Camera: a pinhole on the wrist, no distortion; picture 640 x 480 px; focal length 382.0 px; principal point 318.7 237.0 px. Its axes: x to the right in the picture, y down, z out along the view. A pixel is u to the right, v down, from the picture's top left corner.
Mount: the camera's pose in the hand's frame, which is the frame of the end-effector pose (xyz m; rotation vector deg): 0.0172 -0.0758 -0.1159 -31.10 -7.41 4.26
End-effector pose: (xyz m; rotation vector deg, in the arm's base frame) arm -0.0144 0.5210 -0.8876 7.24 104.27 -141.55
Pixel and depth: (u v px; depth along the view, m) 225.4 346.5 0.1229
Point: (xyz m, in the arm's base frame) 0.0189 0.5487 -0.9071
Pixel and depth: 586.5 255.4 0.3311
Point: -0.2029 0.3081 -0.9801
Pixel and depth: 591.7 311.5 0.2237
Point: -0.1474 0.4279 -0.9705
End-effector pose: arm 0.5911 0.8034 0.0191 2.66 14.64 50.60
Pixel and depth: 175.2 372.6 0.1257
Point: 0.5362 0.7769 -0.0040
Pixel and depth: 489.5 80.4 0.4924
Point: 0.7789 0.9803 0.4040
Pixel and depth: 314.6 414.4 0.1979
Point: 0.5038 0.8568 0.0413
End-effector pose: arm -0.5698 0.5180 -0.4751 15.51 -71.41 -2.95
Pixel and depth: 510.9 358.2 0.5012
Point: -0.7835 0.7692 -0.1465
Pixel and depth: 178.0 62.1 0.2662
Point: -0.7538 0.4579 -0.5453
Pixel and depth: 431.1 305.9 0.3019
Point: -0.6788 0.6151 -0.3531
